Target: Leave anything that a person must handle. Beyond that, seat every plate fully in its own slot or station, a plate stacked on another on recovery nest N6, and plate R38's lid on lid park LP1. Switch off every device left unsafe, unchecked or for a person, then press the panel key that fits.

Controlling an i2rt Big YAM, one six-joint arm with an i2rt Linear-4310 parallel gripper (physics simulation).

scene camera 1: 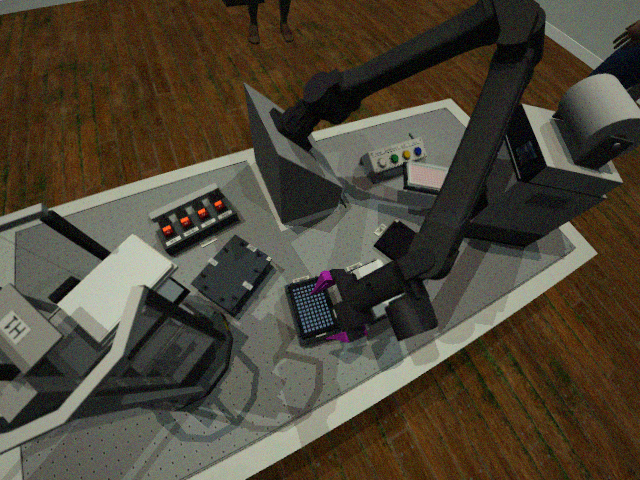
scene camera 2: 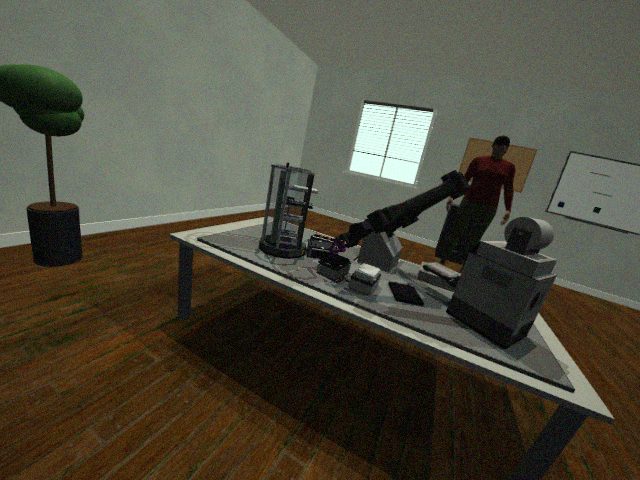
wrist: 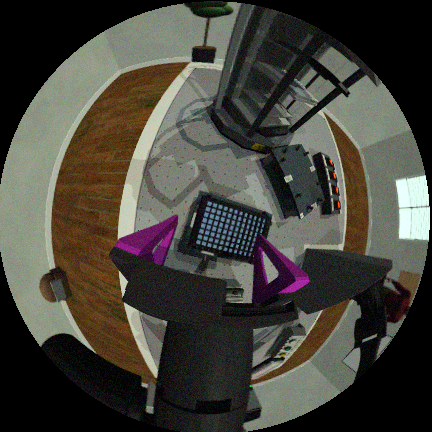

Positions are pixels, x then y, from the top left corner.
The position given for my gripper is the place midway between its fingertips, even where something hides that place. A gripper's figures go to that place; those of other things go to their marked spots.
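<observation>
My gripper (scene camera 1: 319,315), 58 cm from the lens. Plate hotel (scene camera 1: 162,357), 39 cm from the lens. Black well plate (scene camera 1: 314,314), 64 cm from the lens. Marked spots on the plate hotel and the black well plate: 36 cm apart. Black lid pad (scene camera 1: 395,242), 82 cm from the lens.
</observation>
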